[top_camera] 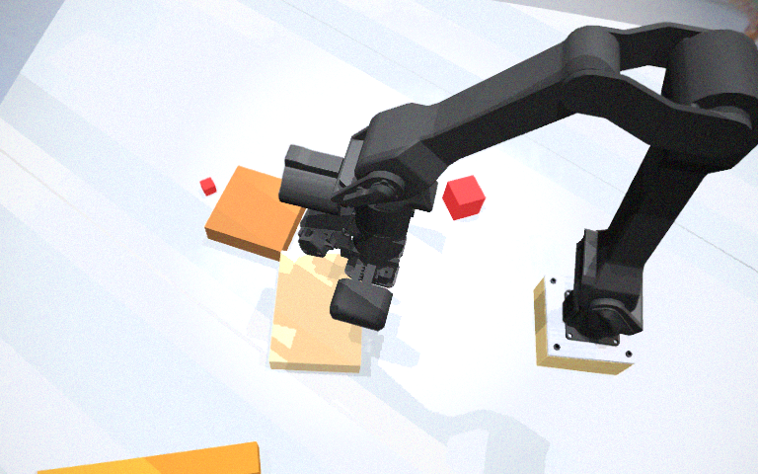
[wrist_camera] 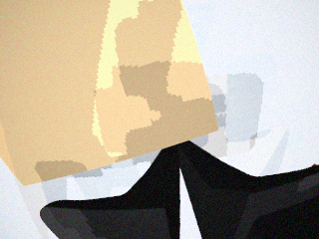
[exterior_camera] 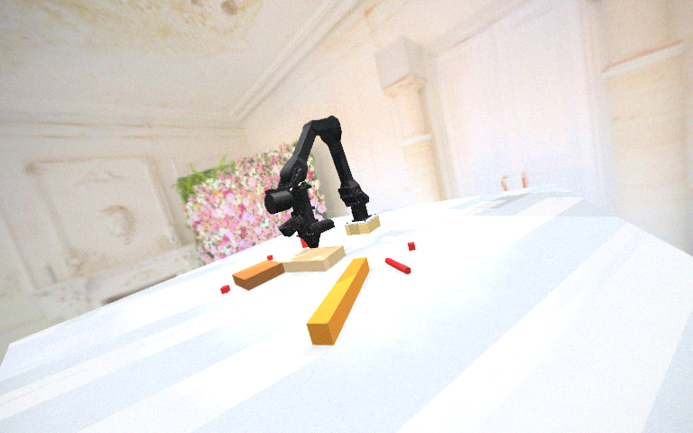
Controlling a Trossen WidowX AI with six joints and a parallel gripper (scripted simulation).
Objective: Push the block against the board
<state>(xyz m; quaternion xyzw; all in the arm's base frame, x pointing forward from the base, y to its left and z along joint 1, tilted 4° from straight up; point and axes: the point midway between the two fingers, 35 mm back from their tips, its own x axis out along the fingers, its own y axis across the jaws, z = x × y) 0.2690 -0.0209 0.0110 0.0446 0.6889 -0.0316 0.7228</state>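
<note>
Now: gripper tip 60 mm short of the pale cream board, 60 mm to the right of it and 10 mm below it. The rest, counted from my gripper tip: long orange bar 190 mm ahead, 270 mm to the left, 10 mm above; brown block 160 mm ahead, 70 mm to the right, 10 mm above.
</note>
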